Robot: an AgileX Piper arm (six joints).
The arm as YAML. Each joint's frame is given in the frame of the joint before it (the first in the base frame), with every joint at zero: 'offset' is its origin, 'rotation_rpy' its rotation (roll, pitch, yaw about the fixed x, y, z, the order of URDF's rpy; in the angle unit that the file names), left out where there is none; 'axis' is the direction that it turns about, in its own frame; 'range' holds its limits. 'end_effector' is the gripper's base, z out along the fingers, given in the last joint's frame.
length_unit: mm
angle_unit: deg
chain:
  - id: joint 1
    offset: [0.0, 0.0, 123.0]
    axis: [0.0, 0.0, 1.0]
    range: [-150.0, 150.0]
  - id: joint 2
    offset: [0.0, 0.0, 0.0]
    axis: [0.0, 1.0, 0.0]
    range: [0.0, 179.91]
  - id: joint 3
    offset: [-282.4, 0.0, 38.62]
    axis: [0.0, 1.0, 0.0]
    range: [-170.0, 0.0]
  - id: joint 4
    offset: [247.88, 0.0, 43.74]
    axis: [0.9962, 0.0, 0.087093]
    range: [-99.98, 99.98]
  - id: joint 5
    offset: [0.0, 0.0, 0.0]
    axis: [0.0, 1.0, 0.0]
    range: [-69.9, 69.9]
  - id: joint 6
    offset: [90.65, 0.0, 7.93]
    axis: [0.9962, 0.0, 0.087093]
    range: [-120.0, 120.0]
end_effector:
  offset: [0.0, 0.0, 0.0]
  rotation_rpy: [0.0, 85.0, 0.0]
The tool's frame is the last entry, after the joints.
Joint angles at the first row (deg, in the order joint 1, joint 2, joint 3, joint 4, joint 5, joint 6):
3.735 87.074 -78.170 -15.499 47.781 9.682
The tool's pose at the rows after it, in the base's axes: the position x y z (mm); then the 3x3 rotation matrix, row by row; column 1 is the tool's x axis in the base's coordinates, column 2 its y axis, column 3 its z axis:
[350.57 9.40 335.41], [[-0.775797 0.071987 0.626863], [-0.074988 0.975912 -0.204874], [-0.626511 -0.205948 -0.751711]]
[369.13 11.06 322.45], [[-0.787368 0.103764 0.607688], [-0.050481 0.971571 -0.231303], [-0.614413 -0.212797 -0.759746]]
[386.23 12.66 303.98], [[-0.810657 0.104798 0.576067], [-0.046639 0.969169 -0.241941], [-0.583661 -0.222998 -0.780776]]
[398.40 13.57 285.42], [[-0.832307 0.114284 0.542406], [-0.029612 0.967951 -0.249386], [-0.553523 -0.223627 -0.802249]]
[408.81 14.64 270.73], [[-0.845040 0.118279 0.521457], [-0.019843 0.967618 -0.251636], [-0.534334 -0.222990 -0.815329]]
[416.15 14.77 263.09], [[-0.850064 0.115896 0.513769], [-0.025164 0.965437 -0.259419], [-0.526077 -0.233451 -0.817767]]
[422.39 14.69 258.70], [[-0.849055 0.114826 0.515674], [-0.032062 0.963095 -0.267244], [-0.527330 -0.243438 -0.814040]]
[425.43 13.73 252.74], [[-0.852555 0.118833 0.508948], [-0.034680 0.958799 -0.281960], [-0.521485 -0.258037 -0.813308]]
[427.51 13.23 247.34], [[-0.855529 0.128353 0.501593], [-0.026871 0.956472 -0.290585], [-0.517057 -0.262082 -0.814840]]
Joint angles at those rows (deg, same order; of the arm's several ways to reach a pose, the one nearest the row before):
5.457 90.922 -80.703 -20.806 47.902 14.241
5.841 95.174 -83.076 -23.170 47.901 17.803
5.930 99.501 -84.908 -23.863 47.899 18.765
5.931 102.996 -85.901 -24.195 47.900 20.168
5.930 105.929 -87.000 -24.328 47.589 21.026
5.931 107.842 -88.119 -24.978 47.456 21.274
5.931 109.272 -89.185 -25.814 47.121 21.598
5.931 110.262 -89.308 -27.099 46.979 22.505
5.931 111.050 -89.307 -27.846 46.864 23.622

